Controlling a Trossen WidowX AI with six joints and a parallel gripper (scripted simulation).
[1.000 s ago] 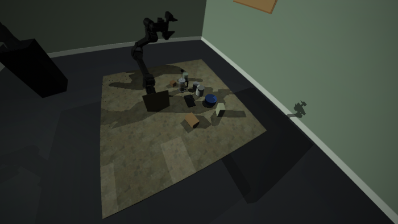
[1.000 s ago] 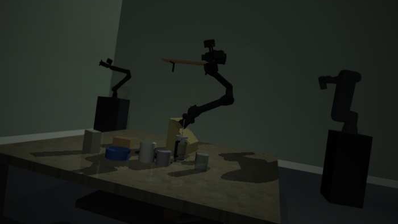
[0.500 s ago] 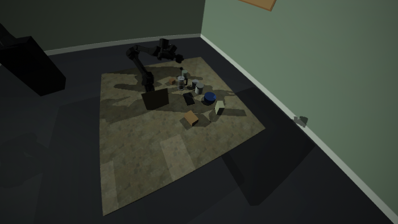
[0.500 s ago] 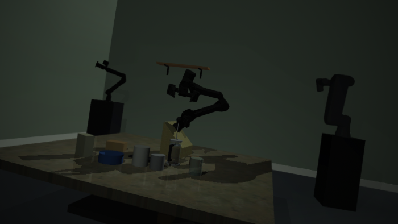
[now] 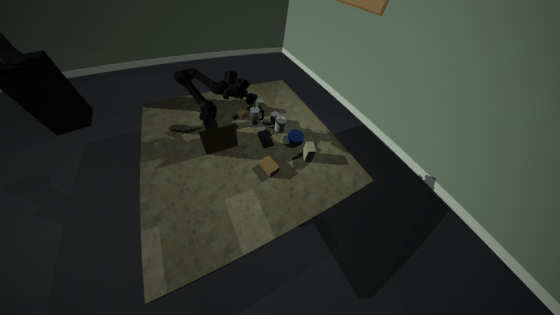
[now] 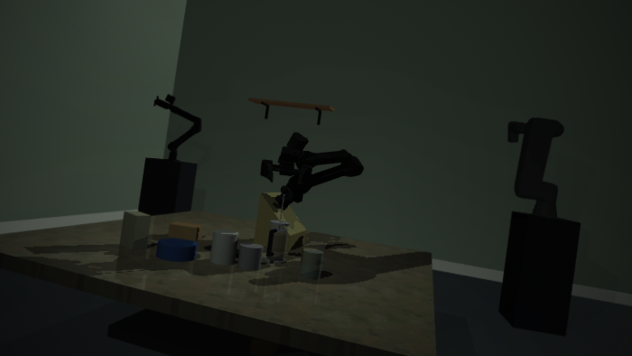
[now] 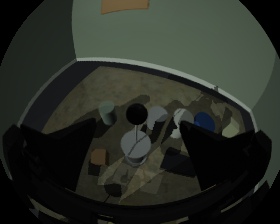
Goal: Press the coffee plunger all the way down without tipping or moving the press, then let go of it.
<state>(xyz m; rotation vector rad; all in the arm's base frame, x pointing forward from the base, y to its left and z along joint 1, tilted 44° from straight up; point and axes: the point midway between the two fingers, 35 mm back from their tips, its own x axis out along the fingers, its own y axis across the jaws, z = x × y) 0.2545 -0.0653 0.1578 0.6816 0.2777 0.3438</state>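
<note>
Right now my gripper tip is 40 mm short of the coffee press and 150 mm above it. The rest, counted from my gripper tip: blue bowl (200 mm ahead, 270 mm to the right, 250 mm below); black slab (20 mm ahead, 170 mm to the right, 260 mm below); pale teal cup (150 mm ahead, 150 mm to the left, 230 mm below).
</note>
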